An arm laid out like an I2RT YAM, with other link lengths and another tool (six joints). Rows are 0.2 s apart.
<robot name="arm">
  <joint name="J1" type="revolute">
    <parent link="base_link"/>
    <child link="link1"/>
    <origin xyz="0 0 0.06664"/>
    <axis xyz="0 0 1"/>
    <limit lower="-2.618" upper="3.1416"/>
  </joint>
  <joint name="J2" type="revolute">
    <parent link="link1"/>
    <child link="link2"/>
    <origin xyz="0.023 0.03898 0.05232"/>
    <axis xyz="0 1 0"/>
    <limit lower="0" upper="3.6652"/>
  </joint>
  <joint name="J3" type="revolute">
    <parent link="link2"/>
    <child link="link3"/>
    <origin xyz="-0.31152 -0.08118 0"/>
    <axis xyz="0 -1 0"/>
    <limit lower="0" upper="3.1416"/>
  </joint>
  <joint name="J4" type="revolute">
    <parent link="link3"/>
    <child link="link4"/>
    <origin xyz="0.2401 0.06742 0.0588"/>
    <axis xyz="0 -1 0"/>
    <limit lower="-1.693" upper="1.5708"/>
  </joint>
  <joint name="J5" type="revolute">
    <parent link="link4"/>
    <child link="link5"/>
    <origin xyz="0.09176 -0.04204 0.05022"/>
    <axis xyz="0 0 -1"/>
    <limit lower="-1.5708" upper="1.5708"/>
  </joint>
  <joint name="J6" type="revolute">
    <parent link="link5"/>
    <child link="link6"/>
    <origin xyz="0.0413 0 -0.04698"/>
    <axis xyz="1 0 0"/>
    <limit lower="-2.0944" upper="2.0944"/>
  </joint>
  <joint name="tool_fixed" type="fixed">
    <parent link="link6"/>
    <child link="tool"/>
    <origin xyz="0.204 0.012 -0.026" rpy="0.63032 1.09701 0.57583"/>
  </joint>
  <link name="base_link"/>
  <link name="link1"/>
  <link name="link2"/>
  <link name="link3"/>
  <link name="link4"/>
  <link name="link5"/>
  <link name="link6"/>
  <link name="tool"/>
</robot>
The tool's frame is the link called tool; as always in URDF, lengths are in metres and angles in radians.
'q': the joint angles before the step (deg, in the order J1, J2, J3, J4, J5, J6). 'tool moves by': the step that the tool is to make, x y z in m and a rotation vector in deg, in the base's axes. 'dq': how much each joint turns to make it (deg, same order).
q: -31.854 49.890 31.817 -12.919 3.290 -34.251
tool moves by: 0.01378 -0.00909 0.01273 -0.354 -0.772 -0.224
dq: 0.015 3.275 2.725 1.380 0.151 0.214
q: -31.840 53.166 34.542 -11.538 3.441 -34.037
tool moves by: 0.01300 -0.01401 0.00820 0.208 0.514 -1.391
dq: -0.010 4.725 3.871 0.263 1.238 0.620
